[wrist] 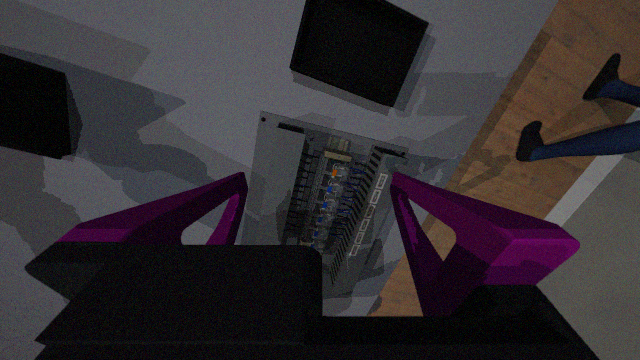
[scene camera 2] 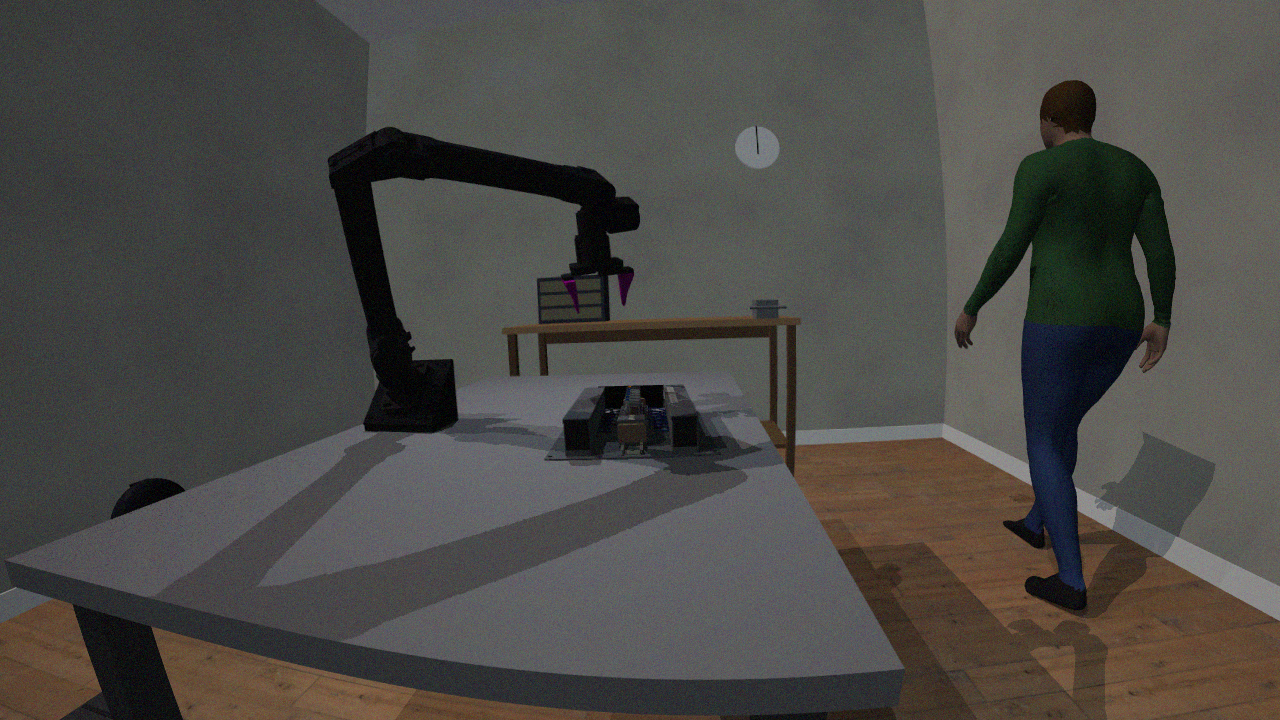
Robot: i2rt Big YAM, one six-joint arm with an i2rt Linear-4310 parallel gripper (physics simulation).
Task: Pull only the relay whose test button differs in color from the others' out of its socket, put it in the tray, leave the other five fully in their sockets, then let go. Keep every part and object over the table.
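Frame: origin at the arm's base, x left, y up, z ahead, level; metres.
Seen in the pictures: gripper, fingertip midpoint: (wrist: 319,180) (scene camera 2: 601,309); arm's base, origin of the base link: (scene camera 2: 407,389).
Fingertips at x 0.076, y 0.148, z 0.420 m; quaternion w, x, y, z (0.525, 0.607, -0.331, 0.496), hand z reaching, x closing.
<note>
Offsets run from my fingertips to a thing's middle. "spot": to the spot under its first point. Level surfaces: height alone.
The relay with the orange test button {dy -0.180, dx -0.040, dz +0.064 m} (wrist: 337,172) sits at the upper end of the relay row in the wrist view, beside the beige end block. The other relays {dy -0.180, dx -0.068, dz +0.066 m} (wrist: 328,190) show blue buttons and run below it in the same row; the gripper body hides the lowest part. In the scene view the relays are too small to tell apart. A black square tray {spot: dy -0.224, dx +0.134, dz +0.047 m} (wrist: 357,50) lies on the table beyond the panel's upper end in the wrist view. My gripper (scene camera 2: 600,308) (wrist: 319,180) is open and empty, high above the panel, with its magenta fingers wide apart.
The panel (scene camera 2: 581,407) (wrist: 275,155) has raised grey ducts on both sides of the row and stands on the grey table {dy -0.228 m} (scene camera 2: 537,555). The black arm base (scene camera 2: 411,398) (wrist: 35,107) is to the left. A person (scene camera 2: 1083,241) walks on the floor right of the table.
</note>
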